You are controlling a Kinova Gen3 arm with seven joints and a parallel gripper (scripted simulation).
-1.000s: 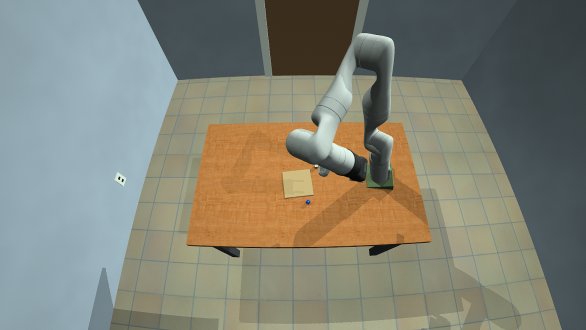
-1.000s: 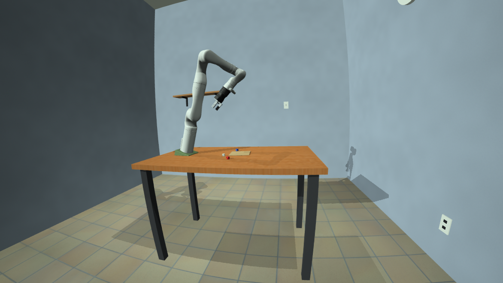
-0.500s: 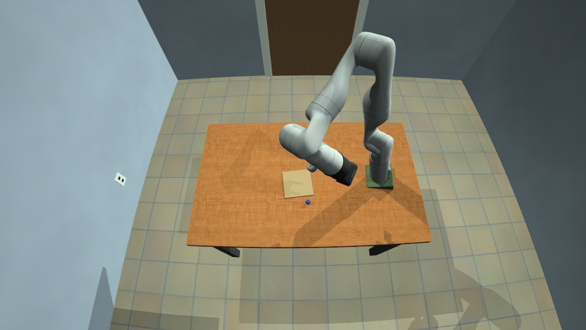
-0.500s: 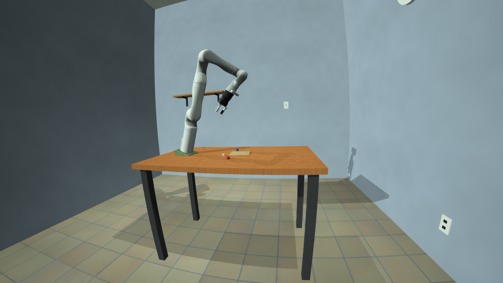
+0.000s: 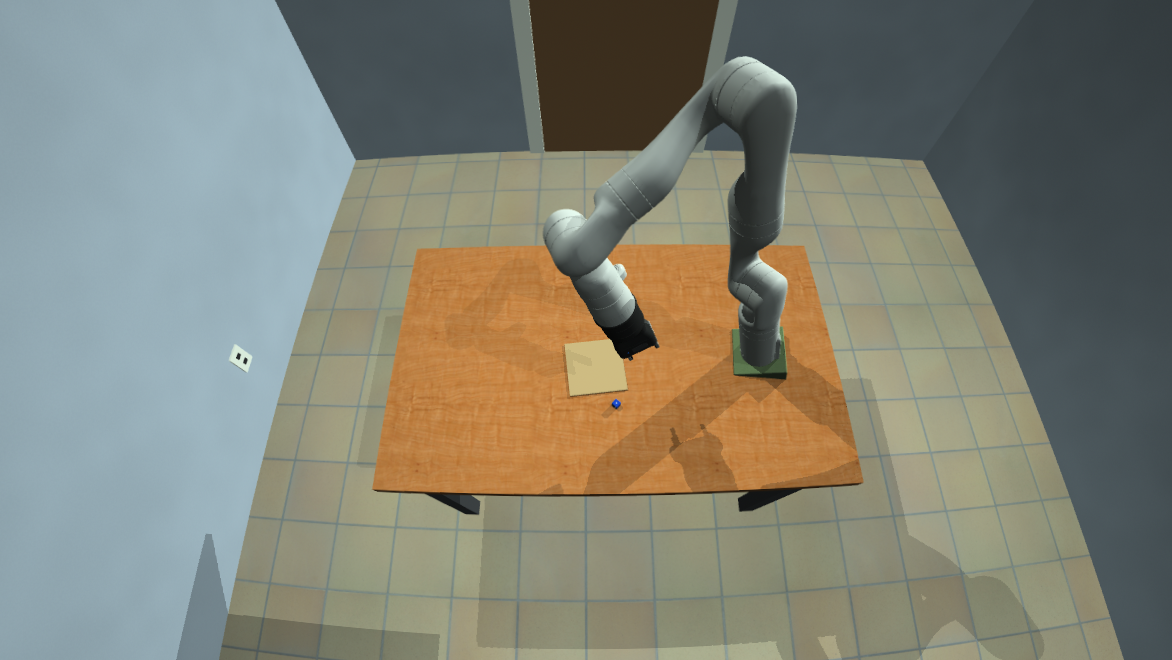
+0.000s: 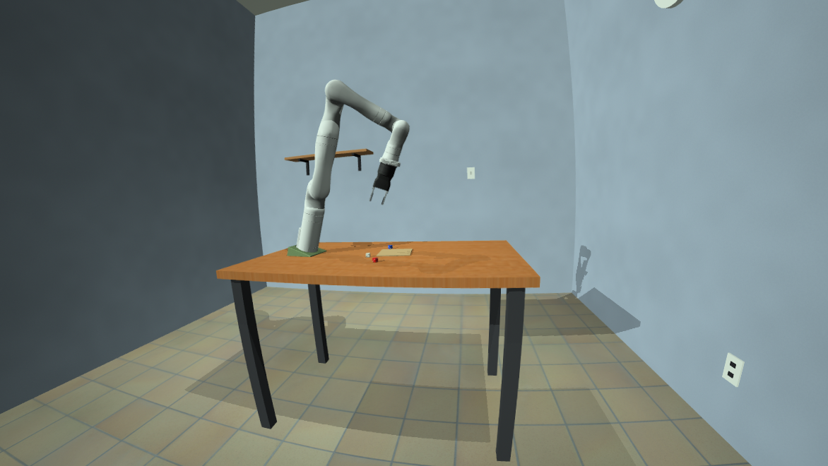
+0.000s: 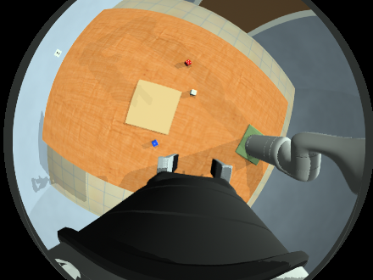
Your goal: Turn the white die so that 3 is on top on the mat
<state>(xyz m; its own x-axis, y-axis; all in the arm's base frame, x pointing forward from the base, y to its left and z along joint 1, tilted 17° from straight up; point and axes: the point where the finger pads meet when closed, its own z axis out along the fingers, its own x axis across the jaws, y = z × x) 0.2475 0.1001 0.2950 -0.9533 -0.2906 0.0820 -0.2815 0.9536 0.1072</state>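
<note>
Now: the red die 240 mm to the right of my hand, 230 mm below it and 50 mm ahead of it. Round my hand: blue die: 230 mm below, 40 mm to the left, 40 mm ahead; tan mat: 230 mm below, 90 mm ahead, 60 mm to the right; white die: 230 mm below, 150 mm to the right, 10 mm behind.
</note>
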